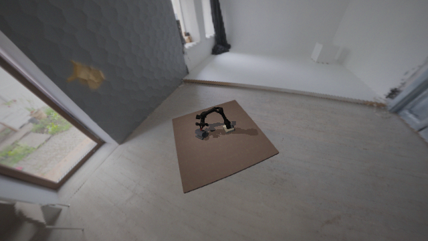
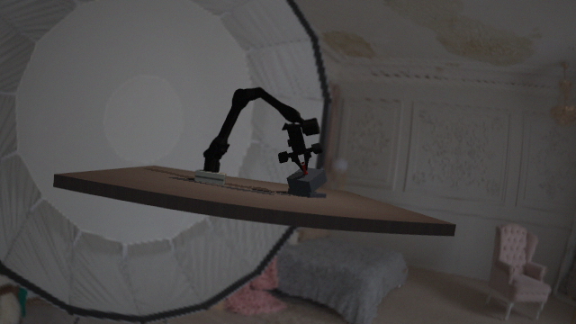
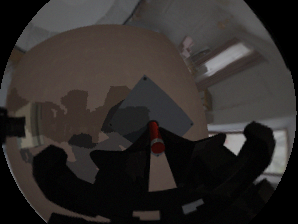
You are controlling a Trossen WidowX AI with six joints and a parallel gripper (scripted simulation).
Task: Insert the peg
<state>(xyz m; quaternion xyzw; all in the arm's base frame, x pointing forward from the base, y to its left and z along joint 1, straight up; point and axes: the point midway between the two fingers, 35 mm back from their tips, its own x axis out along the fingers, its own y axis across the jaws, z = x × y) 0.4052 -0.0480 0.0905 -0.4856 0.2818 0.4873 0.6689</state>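
The red peg lies 1 cm behind my gripper tip, 1 cm to the right of it and 1 cm above it. From my gripper tip the other things lie so: dark sloped panel: 2 cm ahead, 2 cm to the left, 4 cm below.
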